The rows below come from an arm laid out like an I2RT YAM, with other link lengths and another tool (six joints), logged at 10 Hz.
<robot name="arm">
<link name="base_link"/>
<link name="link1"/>
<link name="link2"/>
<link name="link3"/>
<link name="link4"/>
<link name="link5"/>
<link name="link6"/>
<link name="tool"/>
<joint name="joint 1" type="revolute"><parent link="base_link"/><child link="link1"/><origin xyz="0 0 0.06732" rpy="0 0 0"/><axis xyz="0 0 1"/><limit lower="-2.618" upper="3.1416"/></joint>
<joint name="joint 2" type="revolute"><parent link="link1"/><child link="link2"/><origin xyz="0.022 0.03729 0.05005" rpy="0 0 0"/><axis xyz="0 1 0"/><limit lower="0" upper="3.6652"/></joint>
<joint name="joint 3" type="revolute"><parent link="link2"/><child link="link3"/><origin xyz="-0.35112 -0.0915 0" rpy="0 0 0"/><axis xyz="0 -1 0"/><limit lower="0" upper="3.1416"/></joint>
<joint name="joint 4" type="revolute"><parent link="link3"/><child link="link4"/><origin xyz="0.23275 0.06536 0.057" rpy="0 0 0"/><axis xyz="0 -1 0"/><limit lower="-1.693" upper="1.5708"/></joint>
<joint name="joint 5" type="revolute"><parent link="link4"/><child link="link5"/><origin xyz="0.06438 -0.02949 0.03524" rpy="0 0 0"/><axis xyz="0 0 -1"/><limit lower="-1.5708" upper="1.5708"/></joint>
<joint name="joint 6" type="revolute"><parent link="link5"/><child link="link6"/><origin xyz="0.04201 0 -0.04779" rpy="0 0 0"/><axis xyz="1 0 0"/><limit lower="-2.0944" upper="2.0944"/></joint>
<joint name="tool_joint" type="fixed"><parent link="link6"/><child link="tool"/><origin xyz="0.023 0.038 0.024" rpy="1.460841 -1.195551 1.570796"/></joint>
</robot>
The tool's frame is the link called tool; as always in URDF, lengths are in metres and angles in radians.
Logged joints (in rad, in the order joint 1, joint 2, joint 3, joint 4, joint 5, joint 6), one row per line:
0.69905, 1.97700, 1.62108, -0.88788, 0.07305, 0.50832
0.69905, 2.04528, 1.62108, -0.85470, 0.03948, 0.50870
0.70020, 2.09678, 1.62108, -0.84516, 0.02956, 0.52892
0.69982, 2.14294, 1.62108, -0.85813, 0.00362, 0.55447
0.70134, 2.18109, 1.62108, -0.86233, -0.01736, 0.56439
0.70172, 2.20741, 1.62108, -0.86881, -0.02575, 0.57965
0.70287, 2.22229, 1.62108, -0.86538, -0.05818, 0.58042
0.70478, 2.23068, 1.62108, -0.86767, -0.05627, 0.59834
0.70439, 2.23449, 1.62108, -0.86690, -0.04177, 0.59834
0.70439, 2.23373, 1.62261, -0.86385, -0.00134, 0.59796
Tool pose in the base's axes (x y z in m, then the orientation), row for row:
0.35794, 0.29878, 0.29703, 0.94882, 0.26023, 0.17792, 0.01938
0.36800, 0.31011, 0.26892, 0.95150, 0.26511, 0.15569, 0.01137
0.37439, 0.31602, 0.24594, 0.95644, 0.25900, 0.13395, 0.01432
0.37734, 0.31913, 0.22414, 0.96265, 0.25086, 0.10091, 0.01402
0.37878, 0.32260, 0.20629, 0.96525, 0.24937, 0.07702, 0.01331
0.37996, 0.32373, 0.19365, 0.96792, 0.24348, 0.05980, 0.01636
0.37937, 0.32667, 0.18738, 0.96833, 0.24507, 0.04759, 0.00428
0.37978, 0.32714, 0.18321, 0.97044, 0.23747, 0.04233, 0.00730
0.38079, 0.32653, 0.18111, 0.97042, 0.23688, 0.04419, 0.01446
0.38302, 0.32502, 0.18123, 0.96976, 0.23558, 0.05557, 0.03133
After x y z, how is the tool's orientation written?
As a quaternion, x y z w.
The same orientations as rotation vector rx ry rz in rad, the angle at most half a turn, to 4 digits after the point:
2.9446, 0.8076, 0.5522
2.9678, 0.8269, 0.4856
2.9776, 0.8063, 0.4170
2.9975, 0.7811, 0.3142
3.0070, 0.7768, 0.2399
3.0095, 0.7571, 0.1859
3.0338, 0.7678, 0.1491
3.0347, 0.7426, 0.1324
3.0209, 0.7374, 0.1376
2.9873, 0.7257, 0.1712

